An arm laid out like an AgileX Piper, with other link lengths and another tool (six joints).
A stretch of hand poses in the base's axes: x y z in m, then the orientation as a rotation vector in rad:
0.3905 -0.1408 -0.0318 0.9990 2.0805 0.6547
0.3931 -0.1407 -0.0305 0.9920 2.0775 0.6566
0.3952 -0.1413 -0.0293 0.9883 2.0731 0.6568
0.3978 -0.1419 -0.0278 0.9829 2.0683 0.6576
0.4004 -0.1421 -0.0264 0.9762 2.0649 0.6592
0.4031 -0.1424 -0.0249 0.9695 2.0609 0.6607
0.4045 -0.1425 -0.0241 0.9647 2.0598 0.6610
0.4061 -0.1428 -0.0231 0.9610 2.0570 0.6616
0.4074 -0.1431 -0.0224 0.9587 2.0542 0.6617
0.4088 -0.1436 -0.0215 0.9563 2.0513 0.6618
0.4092 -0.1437 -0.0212 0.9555 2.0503 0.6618
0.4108 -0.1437 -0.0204 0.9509 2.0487 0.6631
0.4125 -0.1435 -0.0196 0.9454 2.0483 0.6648
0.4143 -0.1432 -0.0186 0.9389 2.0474 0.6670
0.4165 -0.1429 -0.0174 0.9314 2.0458 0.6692
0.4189 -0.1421 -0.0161 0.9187 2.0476 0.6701
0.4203 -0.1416 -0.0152 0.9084 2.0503 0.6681
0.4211 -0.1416 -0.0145 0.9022 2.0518 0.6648
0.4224 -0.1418 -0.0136 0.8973 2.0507 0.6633
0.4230 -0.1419 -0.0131 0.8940 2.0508 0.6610
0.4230 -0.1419 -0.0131 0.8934 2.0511 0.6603
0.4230 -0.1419 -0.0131 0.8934 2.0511 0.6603
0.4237 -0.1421 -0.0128 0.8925 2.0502 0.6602
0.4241 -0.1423 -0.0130 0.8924 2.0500 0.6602
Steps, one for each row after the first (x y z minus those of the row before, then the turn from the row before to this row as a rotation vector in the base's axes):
0.0026 0.0001 0.0013 -0.0017 -0.0059 0.0031
0.0021 -0.0006 0.0012 -0.0016 -0.0053 0.0000
0.0026 -0.0006 0.0015 -0.0019 -0.0065 0.0010
0.0026 -0.0002 0.0014 -0.0018 -0.0061 0.0026
0.0027 -0.0003 0.0015 -0.0019 -0.0065 0.0023
0.0014 -0.0001 0.0008 -0.0018 -0.0031 0.0022
0.0016 -0.0003 0.0010 -0.0012 -0.0041 0.0009
0.0013 -0.0003 0.0007 -0.0010 -0.0034 0.0000
0.0014 -0.0005 0.0009 -0.0011 -0.0035 0.0000
0.0004 -0.0001 0.0003 -0.0004 -0.0012 0.0000
0.0016 0.0000 0.0008 -0.0011 -0.0036 0.0023
0.0017 0.0002 0.0008 -0.0011 -0.0030 0.0035
0.0018 0.0003 0.0010 -0.0012 -0.0039 0.0040
0.0022 0.0003 0.0012 -0.0016 -0.0049 0.0042
0.0024 0.0008 0.0013 -0.0046 -0.0043 0.0082
0.0014 0.0005 0.0009 -0.0056 -0.0021 0.0062
0.0008 0.0000 0.0007 -0.0049 -0.0011 0.0029
0.0013 -0.0002 0.0009 -0.0031 -0.0029 0.0017
0.0006 -0.0001 0.0005 -0.0030 -0.0011 0.0011
0.0000 0.0000 0.0000 -0.0007 0.0001 0.0002
0.0000 0.0000 0.0000 0.0000 0.0000 0.0000
0.0007 -0.0002 0.0003 -0.0005 -0.0011 0.0001
0.0004 -0.0002 -0.0002 0.0000 -0.0002 0.0000

